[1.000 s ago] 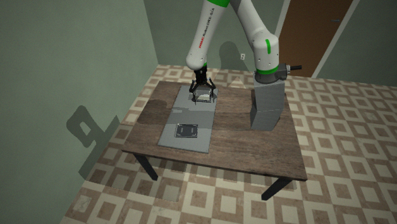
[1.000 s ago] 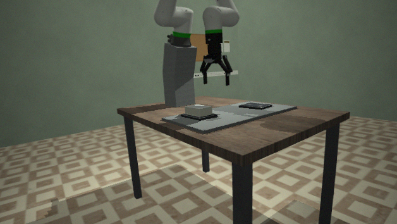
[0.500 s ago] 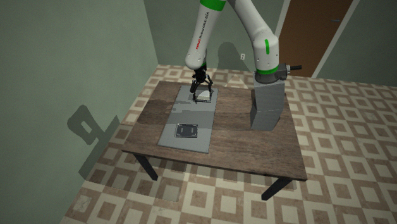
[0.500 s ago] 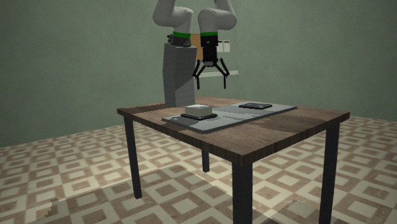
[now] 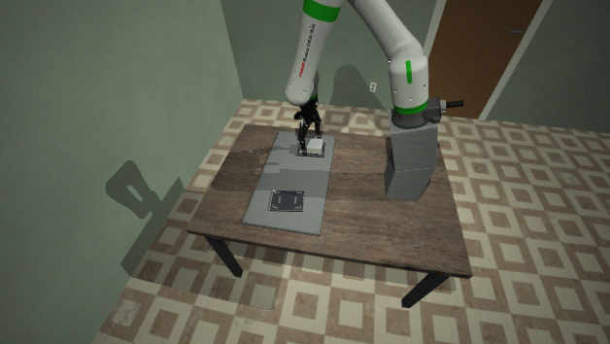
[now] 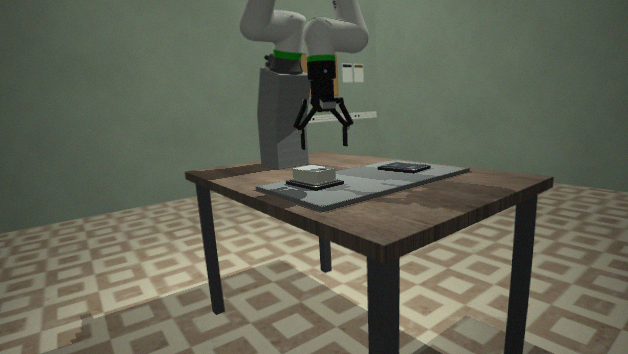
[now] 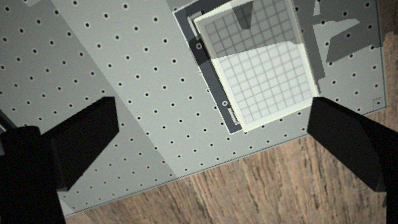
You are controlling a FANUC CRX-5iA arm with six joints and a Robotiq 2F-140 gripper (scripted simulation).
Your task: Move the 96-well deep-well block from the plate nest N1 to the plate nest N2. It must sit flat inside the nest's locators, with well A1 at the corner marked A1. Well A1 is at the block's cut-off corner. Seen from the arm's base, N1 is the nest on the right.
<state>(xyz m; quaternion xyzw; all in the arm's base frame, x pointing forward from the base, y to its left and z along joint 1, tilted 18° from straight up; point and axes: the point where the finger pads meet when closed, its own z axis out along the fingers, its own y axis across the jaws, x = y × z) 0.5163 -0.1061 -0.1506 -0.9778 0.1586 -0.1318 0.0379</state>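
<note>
The white 96-well deep-well block is 90 mm below my hand, 60 mm to the right of it and 10 mm ahead of it. Also, from my hand: plate nest: 340 mm to the left, 120 mm below, 40 mm ahead.
</note>
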